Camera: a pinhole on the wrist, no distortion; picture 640 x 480 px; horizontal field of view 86.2 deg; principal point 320.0 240.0 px. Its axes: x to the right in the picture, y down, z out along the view. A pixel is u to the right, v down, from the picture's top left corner.
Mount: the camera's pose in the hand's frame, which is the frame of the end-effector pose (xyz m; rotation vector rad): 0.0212 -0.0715 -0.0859 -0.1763 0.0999 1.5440
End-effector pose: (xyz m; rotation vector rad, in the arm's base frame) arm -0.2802 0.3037 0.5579 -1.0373 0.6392 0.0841
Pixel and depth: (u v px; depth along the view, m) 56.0 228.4 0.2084
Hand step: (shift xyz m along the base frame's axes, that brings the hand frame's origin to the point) 0.1476 0.0169 0.1930
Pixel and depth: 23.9 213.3 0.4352
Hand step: 0.3369 0.1394 0.4120
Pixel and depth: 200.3 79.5 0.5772
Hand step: 0.5145 0.2863 0.1801
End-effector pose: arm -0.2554 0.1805 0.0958 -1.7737 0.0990 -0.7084
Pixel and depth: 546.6 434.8 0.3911
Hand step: 0.0229 0.2082 -0.3545
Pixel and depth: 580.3 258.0 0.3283
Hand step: 0.1599 0.0880 -0.2403
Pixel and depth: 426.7 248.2 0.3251
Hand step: 0.1346 0.1541 -0.1094
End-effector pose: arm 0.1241 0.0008 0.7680 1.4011 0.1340 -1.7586
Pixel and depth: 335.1 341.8 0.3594
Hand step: -0.1872 -0.0950 0.1835
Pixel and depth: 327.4 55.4 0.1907
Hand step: -0.1028 -0.0999 -0.0725
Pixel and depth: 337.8 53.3 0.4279
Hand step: -0.2410 -0.3333 -0.0636
